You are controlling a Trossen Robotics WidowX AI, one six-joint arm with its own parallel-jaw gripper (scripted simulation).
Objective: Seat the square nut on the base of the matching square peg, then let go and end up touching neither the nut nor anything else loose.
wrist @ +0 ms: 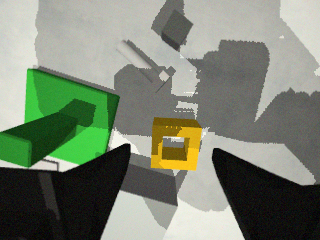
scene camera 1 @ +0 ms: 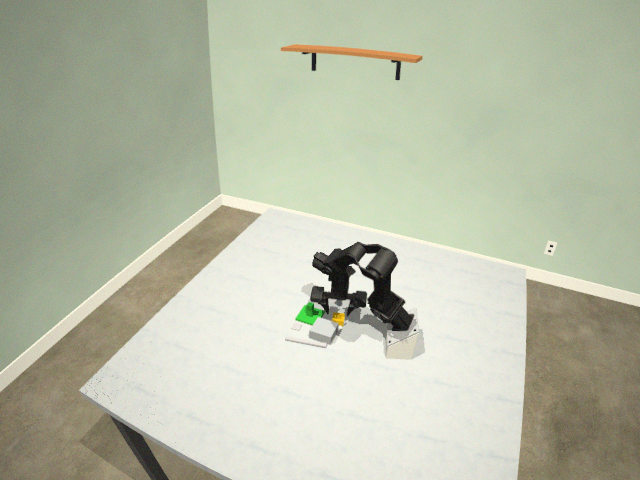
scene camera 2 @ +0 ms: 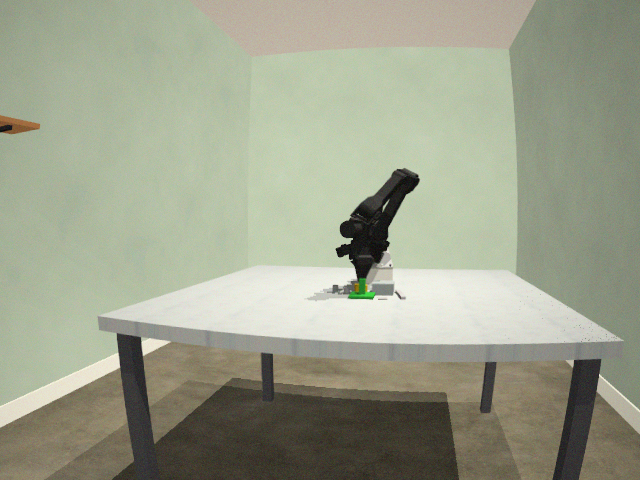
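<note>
A small grey cube (wrist: pixel 176 29) is visible. My gripper (scene camera 1: pixel 337 314) is visible as well, and the wrist view also shows the gripper (wrist: pixel 171 151).
</note>
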